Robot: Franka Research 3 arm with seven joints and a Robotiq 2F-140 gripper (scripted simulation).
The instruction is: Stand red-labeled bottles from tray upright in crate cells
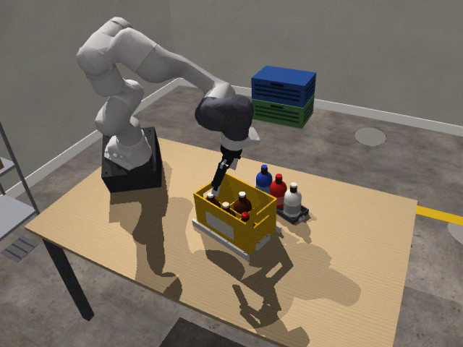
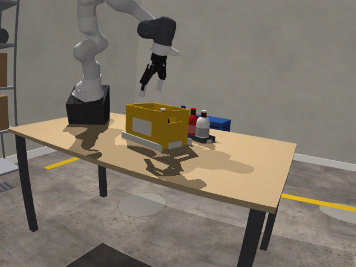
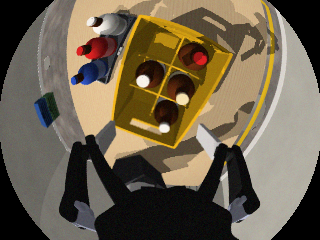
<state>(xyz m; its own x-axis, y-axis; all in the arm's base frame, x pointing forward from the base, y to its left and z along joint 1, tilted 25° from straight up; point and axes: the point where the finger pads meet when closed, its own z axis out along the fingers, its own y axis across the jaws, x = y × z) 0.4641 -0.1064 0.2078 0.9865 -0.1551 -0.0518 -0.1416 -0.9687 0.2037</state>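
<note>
Now: hand 19 cm to the right of the red-labeled bottle, 18 cm short of it and 16 cm above it. From my hand the other things lie so: blue-labeled bottle 24 cm to the left, 16 cm below, 10 cm ahead; then white-labeled bottle 25 cm ahead, 16 cm below, 14 cm to the left; then yellow crate 16 cm below, 4 cm ahead.
</note>
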